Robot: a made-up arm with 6 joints. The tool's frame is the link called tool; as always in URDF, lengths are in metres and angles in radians.
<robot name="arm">
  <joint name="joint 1" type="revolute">
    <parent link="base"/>
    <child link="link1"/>
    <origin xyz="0.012 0.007 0.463" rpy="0 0 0"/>
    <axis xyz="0 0 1"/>
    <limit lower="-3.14" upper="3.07"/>
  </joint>
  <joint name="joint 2" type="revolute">
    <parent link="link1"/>
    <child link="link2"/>
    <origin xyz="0.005 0.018 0" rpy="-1.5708 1.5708 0"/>
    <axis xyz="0 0 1"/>
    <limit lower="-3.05" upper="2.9"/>
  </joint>
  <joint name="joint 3" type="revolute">
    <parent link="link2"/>
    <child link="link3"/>
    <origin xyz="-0.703 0.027 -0.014" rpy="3.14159 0 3.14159"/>
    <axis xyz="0 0 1"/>
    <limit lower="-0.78" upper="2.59"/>
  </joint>
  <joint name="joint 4" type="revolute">
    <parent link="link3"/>
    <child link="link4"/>
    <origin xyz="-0.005 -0.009 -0.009" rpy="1.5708 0 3.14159"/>
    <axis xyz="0 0 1"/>
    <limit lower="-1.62" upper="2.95"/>
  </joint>
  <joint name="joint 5" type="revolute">
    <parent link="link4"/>
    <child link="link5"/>
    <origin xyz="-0.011 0.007 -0.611" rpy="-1.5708 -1.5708 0"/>
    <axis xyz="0 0 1"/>
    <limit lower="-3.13" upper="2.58"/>
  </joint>
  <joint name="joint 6" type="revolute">
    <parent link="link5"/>
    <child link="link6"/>
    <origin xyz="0.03 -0.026 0.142" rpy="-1.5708 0 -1.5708"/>
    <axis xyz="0 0 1"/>
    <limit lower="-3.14" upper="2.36"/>
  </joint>
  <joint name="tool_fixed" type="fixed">
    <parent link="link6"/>
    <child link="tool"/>
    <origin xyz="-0.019 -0.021 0.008" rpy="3.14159 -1.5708 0"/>
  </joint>
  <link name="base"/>
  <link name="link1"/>
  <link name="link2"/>
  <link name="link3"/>
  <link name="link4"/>
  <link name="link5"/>
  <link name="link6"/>
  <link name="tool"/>
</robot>
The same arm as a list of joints. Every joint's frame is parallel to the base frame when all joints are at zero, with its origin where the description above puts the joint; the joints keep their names.
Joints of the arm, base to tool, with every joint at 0 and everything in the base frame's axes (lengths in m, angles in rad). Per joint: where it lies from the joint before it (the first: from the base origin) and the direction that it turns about. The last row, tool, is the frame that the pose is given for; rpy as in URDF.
joint 1: axis 0 0 1 offset 0.012 0.007 0.463
joint 2: axis 0 1 0 offset 0.005 0.018 0
joint 3: axis 0 -1 0 offset -0.027 -0.014 0.703
joint 4: axis -1 0 0 offset 0.009 0.009 -0.005
joint 5: axis 0 -1 0 offset 0.611 -0.007 0.011
joint 6: axis -1 0 0 offset -0.03 -0.142 0.026
tool: offset -0.008 -0.021 -0.019 rpy 0 0 3.1416
Joint limits (rad, base to tool): -3.14..3.07 -3.05..2.9 -0.78..2.59 -1.62..2.95 -3.13..2.58 -3.14..2.36

